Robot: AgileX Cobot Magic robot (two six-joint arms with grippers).
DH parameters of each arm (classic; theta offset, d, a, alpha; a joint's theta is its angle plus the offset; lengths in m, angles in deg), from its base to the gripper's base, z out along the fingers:
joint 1: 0 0.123 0 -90
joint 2: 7.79 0 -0.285 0
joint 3: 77.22 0 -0.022 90
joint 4: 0 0.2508 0 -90
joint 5: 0 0 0.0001 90
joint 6: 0 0.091 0 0
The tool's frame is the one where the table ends.
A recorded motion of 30 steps. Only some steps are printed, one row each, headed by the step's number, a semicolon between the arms.
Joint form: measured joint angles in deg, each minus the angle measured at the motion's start. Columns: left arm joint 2, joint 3, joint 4, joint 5, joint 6, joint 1; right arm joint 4, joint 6, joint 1, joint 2, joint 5, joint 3.
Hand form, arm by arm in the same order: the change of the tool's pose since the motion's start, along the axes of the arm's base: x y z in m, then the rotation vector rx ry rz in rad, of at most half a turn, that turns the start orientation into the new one. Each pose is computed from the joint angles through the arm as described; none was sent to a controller.
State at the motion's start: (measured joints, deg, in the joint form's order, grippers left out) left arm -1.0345 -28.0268 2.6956 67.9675 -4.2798 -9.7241; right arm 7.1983 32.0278 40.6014 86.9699 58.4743 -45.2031
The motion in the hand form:
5: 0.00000 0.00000 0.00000 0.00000 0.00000 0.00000; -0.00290 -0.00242 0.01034 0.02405 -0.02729 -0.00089
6: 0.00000 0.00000 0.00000 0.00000 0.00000 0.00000; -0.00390 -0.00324 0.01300 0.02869 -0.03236 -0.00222
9: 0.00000 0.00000 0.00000 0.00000 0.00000 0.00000; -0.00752 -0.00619 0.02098 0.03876 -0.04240 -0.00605
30: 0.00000 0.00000 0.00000 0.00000 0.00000 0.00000; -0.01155 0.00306 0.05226 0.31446 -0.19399 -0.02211
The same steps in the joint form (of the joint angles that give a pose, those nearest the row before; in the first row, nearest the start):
5: 0.00 0.00 0.00 0.00 0.00 0.00; 0.00 0.10 0.00 -2.58 0.49 0.00
6: 0.00 0.00 0.00 0.00 0.00 0.00; 0.00 0.21 0.00 -3.26 0.76 0.00
9: 0.00 0.00 0.00 0.00 0.00 0.00; 0.00 0.55 0.00 -5.29 1.96 0.00
30: 0.00 0.00 0.00 0.00 0.00 0.00; 8.76 -4.48 0.00 -12.49 -7.09 0.00

